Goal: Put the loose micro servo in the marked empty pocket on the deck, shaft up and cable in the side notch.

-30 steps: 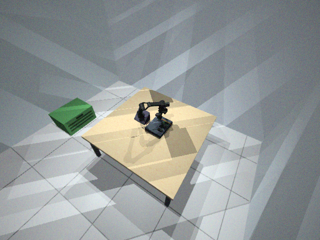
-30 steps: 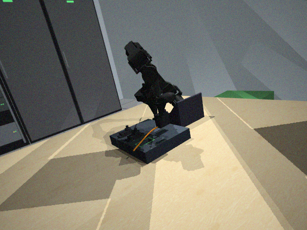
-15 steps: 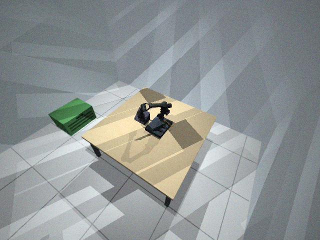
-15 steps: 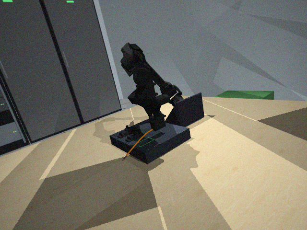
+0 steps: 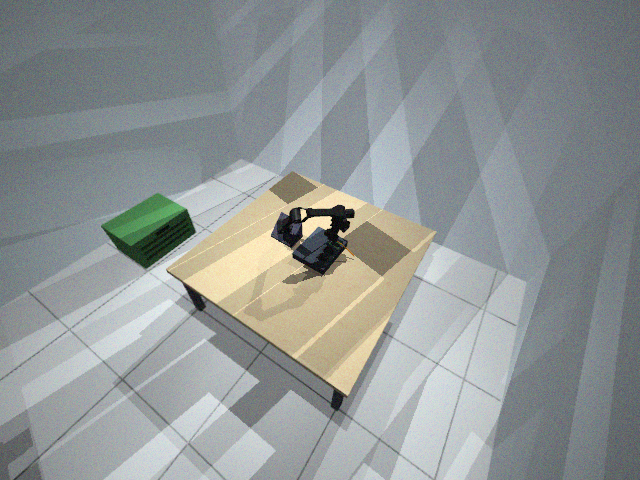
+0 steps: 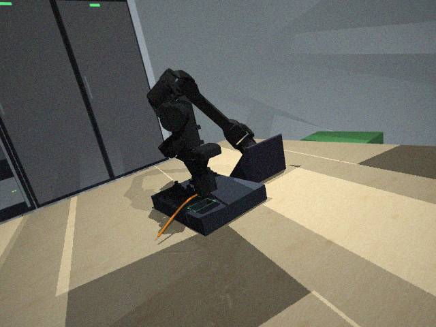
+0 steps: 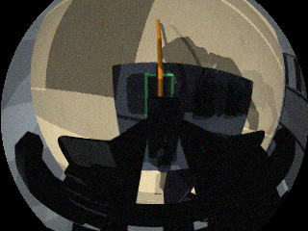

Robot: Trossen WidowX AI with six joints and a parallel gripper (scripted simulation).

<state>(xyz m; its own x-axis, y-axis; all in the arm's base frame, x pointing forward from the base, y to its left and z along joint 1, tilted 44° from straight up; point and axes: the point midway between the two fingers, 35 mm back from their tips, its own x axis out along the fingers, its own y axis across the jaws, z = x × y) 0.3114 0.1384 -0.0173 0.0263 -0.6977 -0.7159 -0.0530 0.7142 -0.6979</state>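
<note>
Right now the dark robot deck is 100 mm below my gripper tip, 90 mm behind it and 80 mm to the right of it.
</note>
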